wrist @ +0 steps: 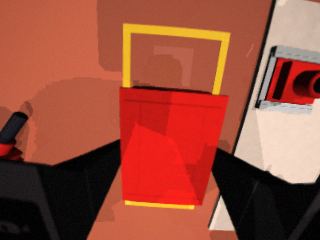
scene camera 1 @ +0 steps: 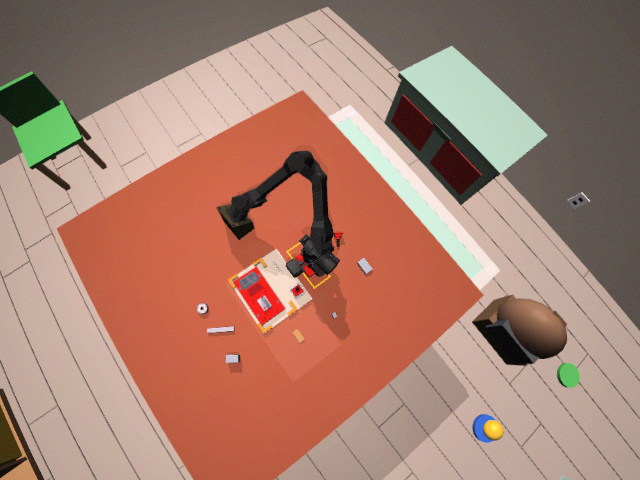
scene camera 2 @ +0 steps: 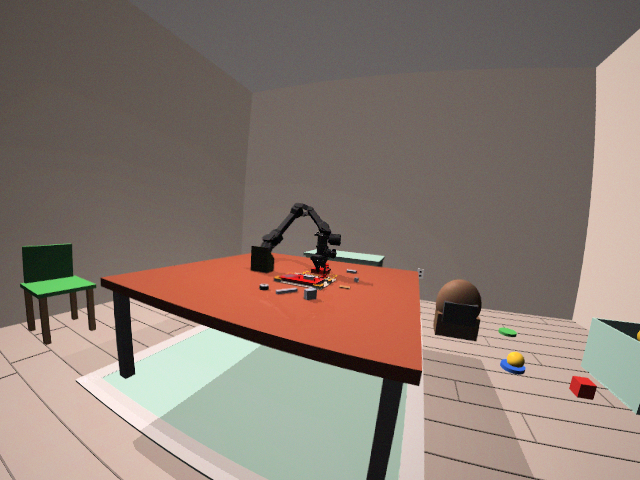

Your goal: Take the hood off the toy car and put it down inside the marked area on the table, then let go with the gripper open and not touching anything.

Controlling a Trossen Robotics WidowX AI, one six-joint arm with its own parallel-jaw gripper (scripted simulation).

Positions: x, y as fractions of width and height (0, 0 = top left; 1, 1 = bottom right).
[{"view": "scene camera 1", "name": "toy car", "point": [0.39, 0.60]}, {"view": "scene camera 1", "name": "beige base plate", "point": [0.43, 0.56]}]
